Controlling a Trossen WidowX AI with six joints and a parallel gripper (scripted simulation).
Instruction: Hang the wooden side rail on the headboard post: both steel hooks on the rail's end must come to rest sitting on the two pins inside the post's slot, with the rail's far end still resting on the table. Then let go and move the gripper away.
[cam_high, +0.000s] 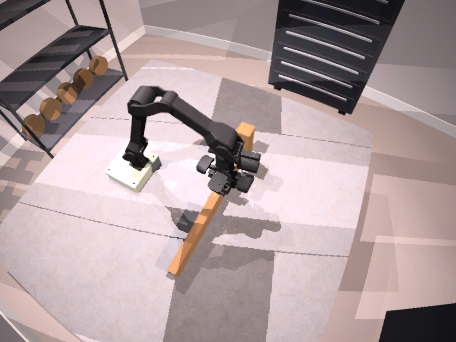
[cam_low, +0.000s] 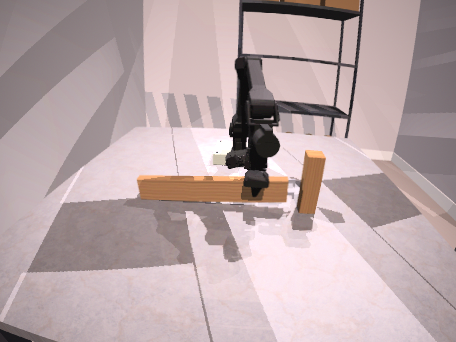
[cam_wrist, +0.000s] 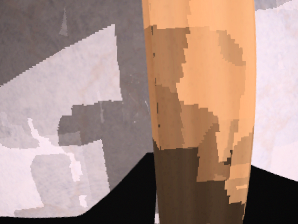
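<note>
My gripper tip is 1 cm past the headboard post, 16 cm to the right of it and 4 cm below it.
</note>
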